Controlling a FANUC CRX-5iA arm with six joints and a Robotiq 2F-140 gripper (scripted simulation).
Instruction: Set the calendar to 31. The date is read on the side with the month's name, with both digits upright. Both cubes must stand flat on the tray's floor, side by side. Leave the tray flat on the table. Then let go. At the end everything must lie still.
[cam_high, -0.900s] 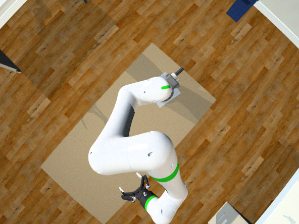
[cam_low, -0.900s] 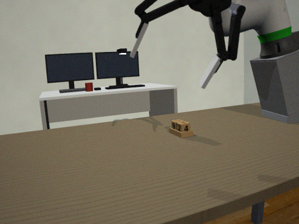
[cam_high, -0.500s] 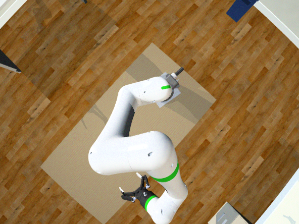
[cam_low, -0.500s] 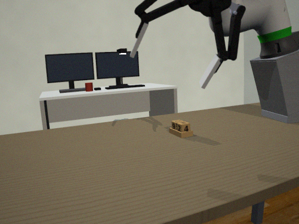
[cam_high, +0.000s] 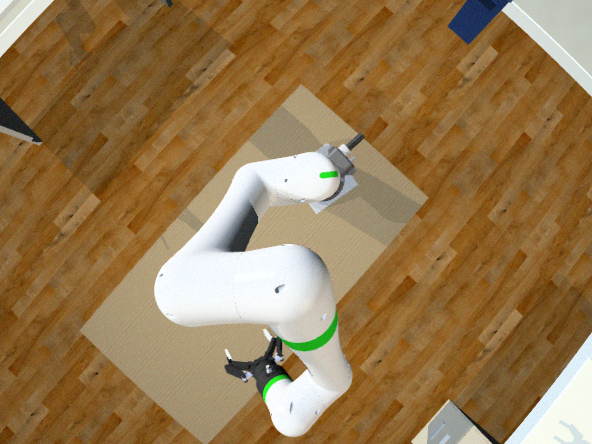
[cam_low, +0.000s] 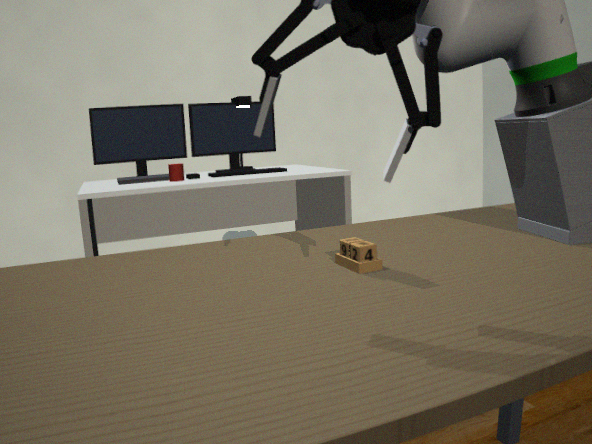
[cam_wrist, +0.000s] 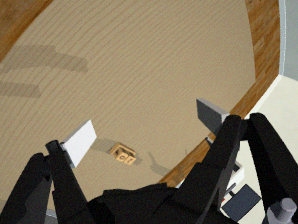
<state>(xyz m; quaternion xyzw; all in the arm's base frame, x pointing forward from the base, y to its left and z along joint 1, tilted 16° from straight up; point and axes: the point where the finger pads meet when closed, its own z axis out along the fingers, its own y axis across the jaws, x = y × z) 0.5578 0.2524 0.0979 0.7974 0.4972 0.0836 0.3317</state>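
My hand is 120 mm past the wooden number cube, 240 mm to the left of it and 180 mm above it. Round my hand: small wooden tray (130 mm behind, 220 mm to the right, 200 mm below).
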